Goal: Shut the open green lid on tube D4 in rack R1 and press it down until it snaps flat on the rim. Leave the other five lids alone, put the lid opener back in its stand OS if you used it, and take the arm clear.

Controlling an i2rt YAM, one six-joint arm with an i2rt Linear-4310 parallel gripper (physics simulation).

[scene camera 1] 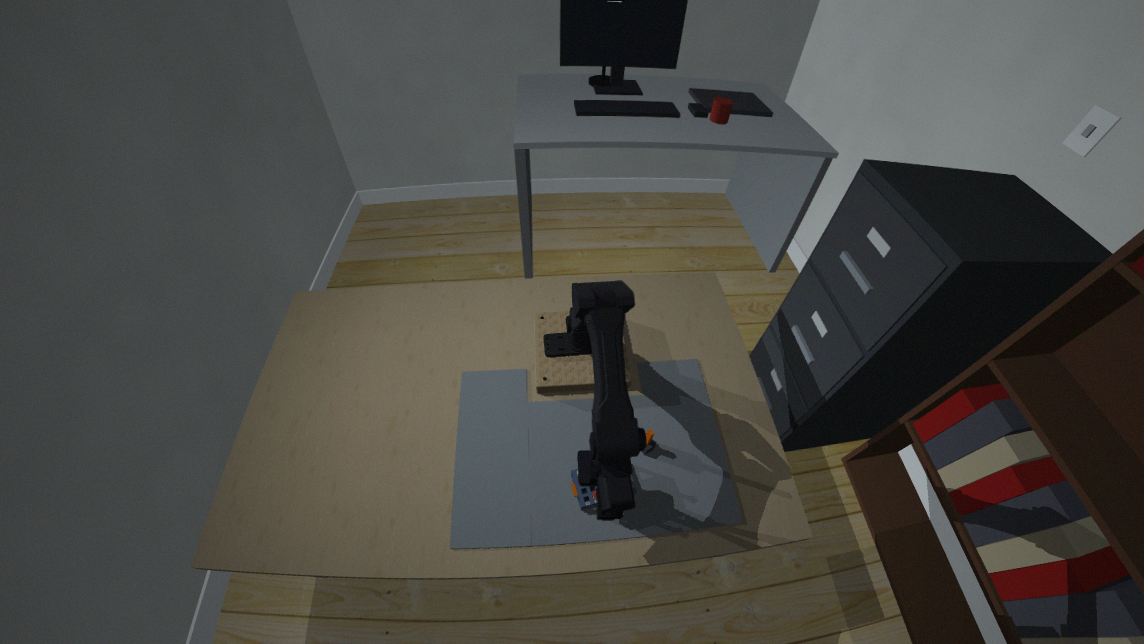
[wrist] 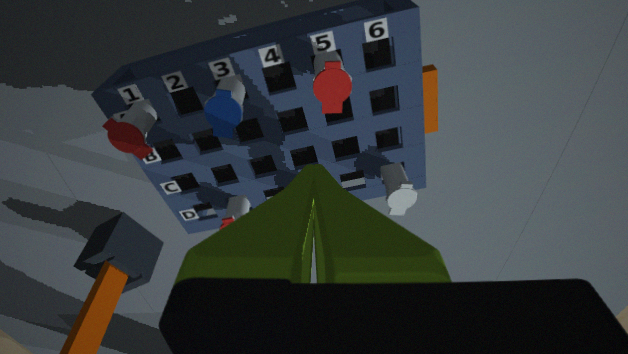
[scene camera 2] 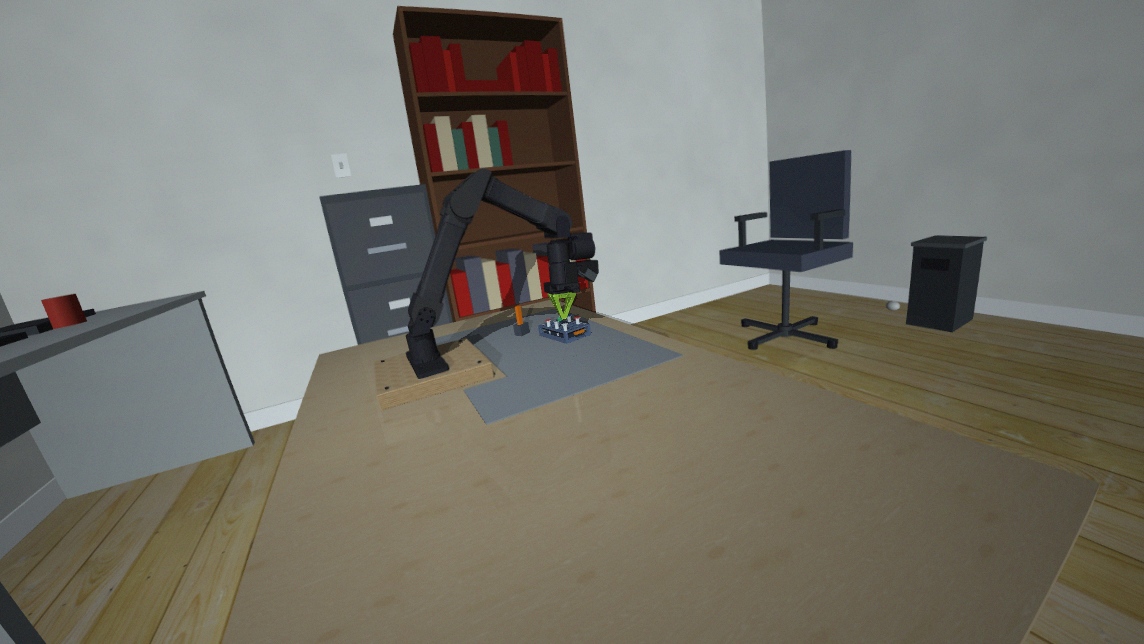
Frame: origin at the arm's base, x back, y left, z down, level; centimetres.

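Where they show: gripper, fingertip midpoint: point(wrist: 314, 178) point(scene camera 2: 564, 318); arm's base, origin of the base link: point(scene camera 1: 581, 343) point(scene camera 2: 426, 362).
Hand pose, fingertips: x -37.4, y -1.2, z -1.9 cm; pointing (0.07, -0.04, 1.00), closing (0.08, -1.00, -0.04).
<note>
Each offset is from my fingertips to the centre of the thing. "*": to the spot under its first point. Level surfaces: height alone.
The blue rack R1 {dx -0.4, dy +1.1, dz +2.2 cm} point(scene camera 1: 577, 478) point(scene camera 2: 560, 335) point(wrist: 411, 112) stands on the grey mat. My gripper point(scene camera 2: 565, 318) point(wrist: 314, 178) is shut, its green fingers together and pointing down over row D. The fingers hide tube D4 and its green lid in the wrist view, so the lid's state cannot be seen. The other lids look shut: red A1 {dx -2.4, dy +6.7, dz +0.5 cm} point(wrist: 126, 137), blue A3 {dx -3.0, dy +2.9, dz +0.5 cm} point(wrist: 223, 111), red A5 {dx -3.5, dy -0.9, dz +0.5 cm} point(wrist: 332, 86), red D2 {dx +3.1, dy +3.9, dz +0.5 cm} point(wrist: 227, 223), partly hidden, and white D6 {dx +1.9, dy -3.7, dz +0.5 cm} point(wrist: 401, 198). The orange-handled lid opener {dx +7.8, dy +13.0, dz +0.5 cm} point(scene camera 1: 649, 437) point(scene camera 2: 518, 314) point(wrist: 95, 310) stands in its dark stand OS {dx +7.8, dy +13.0, dz +3.5 cm} point(scene camera 2: 521, 328) point(wrist: 131, 245).
An orange part {* dx -1.5, dy -5.3, dz +2.7 cm} point(wrist: 430, 100) sticks out at the rack's column 6 side. The arm's wooden base point(scene camera 1: 564, 369) point(scene camera 2: 440, 389) stands on the table behind the grey mat {dz +5.1 cm} point(scene camera 1: 488, 456) point(scene camera 2: 512, 400). A cabinet point(scene camera 1: 904, 264) and a bookshelf point(scene camera 2: 408, 56) stand beyond the table.
</note>
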